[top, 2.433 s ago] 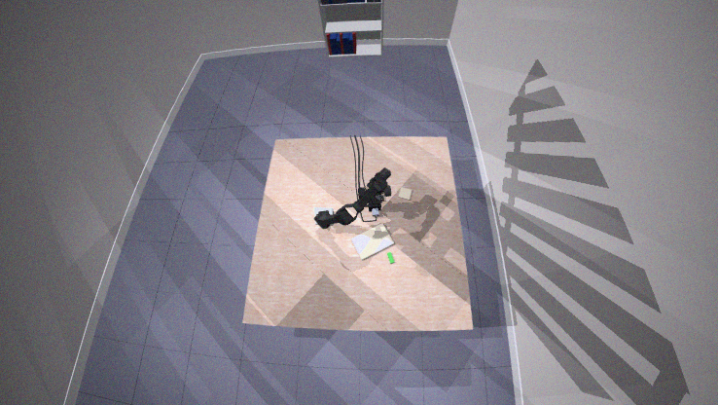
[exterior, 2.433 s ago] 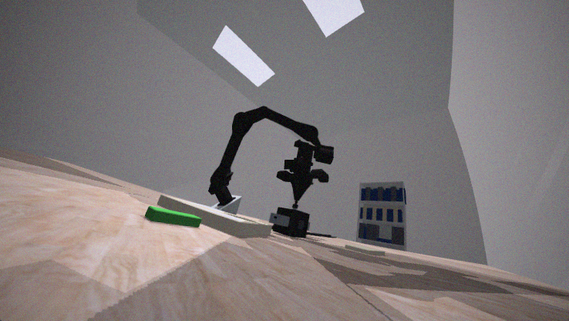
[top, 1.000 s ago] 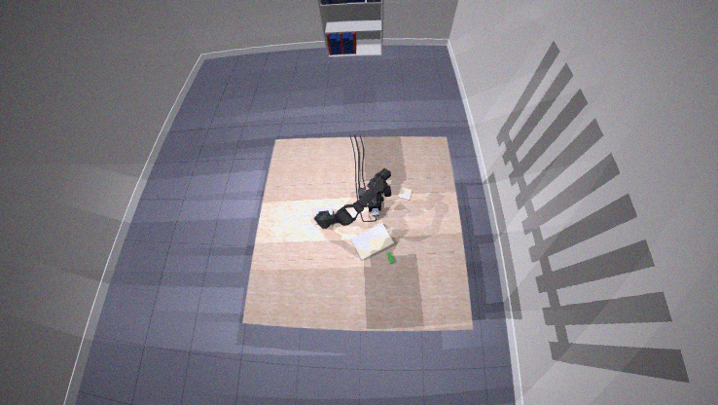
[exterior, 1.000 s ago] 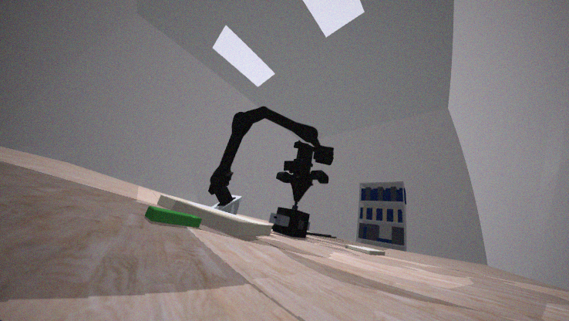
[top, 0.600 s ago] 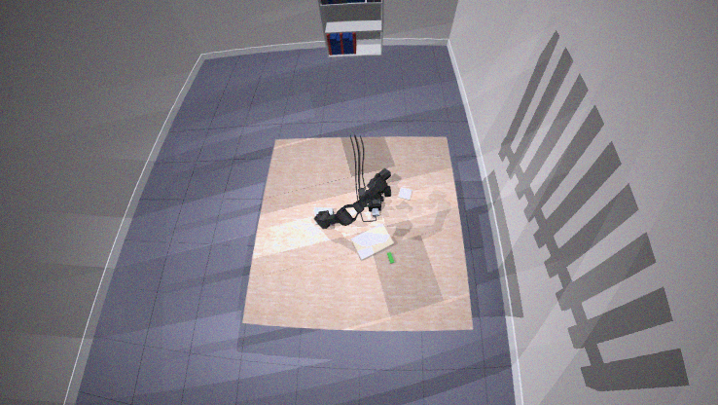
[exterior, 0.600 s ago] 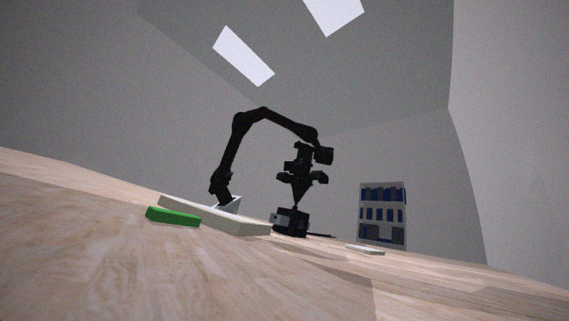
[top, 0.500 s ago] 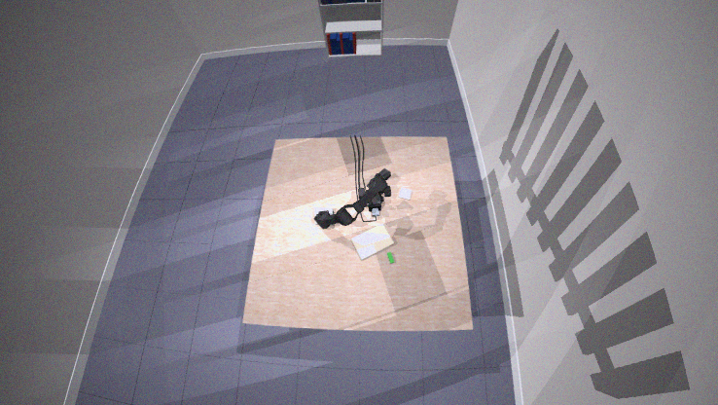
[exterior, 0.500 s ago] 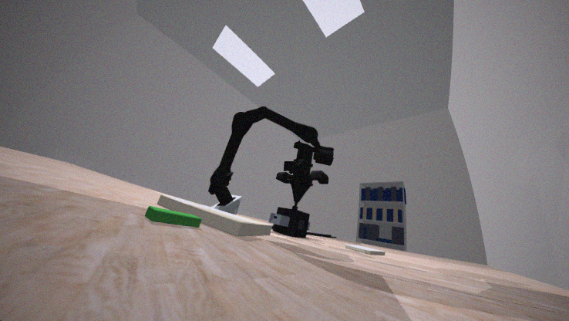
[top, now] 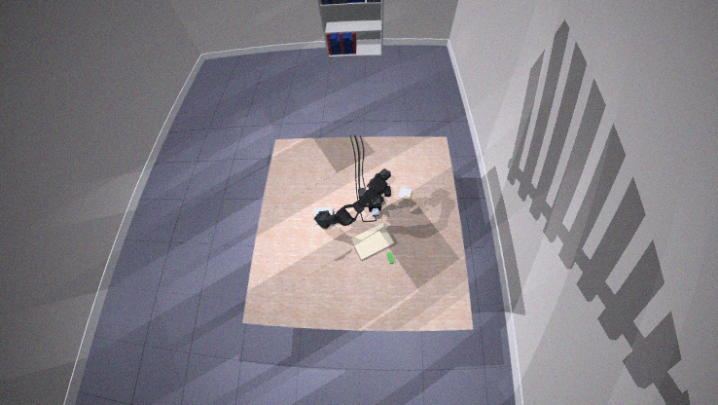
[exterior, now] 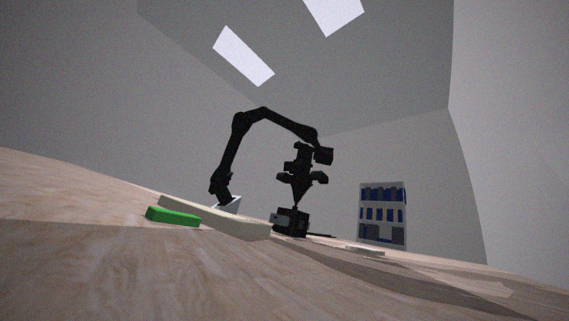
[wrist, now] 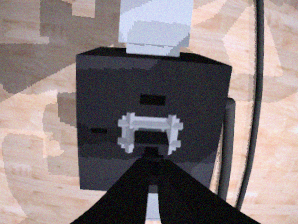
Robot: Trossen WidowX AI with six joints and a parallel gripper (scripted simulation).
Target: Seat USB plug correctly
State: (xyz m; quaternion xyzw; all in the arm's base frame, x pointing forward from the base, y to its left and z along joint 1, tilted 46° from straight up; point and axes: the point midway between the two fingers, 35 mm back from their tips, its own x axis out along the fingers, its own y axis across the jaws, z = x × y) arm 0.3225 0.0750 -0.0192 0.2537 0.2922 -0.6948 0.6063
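The dark USB plug is 20 mm below my gripper tip. From my gripper tip the other things lie so: USB socket 40 mm below; green block 350 mm to the right, 100 mm below, 70 mm ahead.
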